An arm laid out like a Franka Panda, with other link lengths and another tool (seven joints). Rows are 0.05 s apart.
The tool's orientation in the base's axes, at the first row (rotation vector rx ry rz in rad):
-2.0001 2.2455 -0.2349
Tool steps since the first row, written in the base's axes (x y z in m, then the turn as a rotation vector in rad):
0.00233 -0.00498 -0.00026 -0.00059 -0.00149 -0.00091
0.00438 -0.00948 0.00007 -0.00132 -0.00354 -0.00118
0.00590 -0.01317 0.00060 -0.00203 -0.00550 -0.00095
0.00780 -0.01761 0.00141 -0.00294 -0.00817 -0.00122
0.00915 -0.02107 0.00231 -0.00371 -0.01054 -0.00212
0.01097 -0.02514 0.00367 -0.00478 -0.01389 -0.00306
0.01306 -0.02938 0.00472 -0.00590 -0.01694 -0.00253
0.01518 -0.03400 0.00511 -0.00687 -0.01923 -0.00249
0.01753 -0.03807 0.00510 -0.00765 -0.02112 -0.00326
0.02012 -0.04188 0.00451 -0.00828 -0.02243 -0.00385
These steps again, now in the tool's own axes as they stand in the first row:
0.00467 -0.00277 0.00087 0.00154 0.00059 0.00082
0.00891 -0.00534 0.00110 0.00366 0.00112 0.00101
0.01240 -0.00734 0.00100 0.00569 0.00155 0.00071
0.01660 -0.00985 0.00072 0.00844 0.00219 0.00089
0.01989 -0.01173 0.00022 0.01088 0.00285 0.00169
0.02373 -0.01422 -0.00063 0.01432 0.00371 0.00252
0.02771 -0.01694 -0.00111 0.01749 0.00435 0.00188
0.03205 -0.01960 -0.00093 0.01987 0.00503 0.00172
0.03582 -0.02234 -0.00032 0.02183 0.00573 0.00238
0.03930 -0.02517 0.00089 0.02320 0.00632 0.00288

